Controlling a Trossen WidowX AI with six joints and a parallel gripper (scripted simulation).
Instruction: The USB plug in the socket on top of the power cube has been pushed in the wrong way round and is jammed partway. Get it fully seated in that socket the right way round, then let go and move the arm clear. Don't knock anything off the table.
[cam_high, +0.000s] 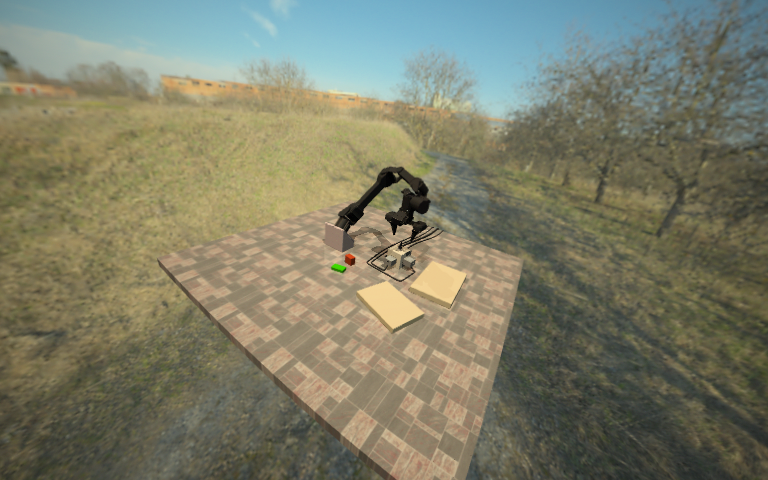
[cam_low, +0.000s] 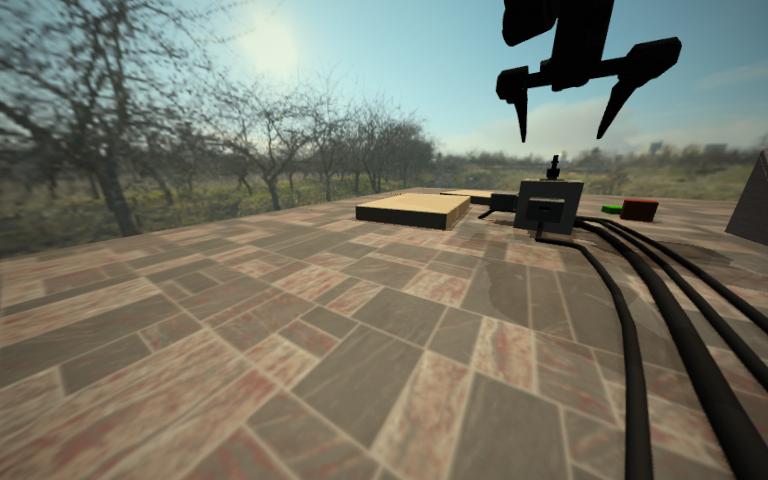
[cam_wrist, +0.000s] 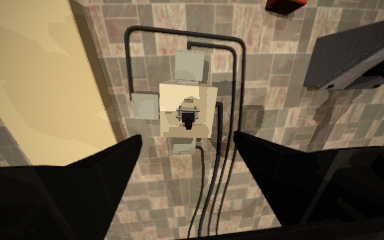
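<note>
My gripper tip is 40 mm above the USB plug. The rest, counted from my gripper tip: red block: 180 mm behind, 150 mm to the right, 120 mm below; green block: 180 mm behind, 230 mm to the right, 130 mm below.
</note>
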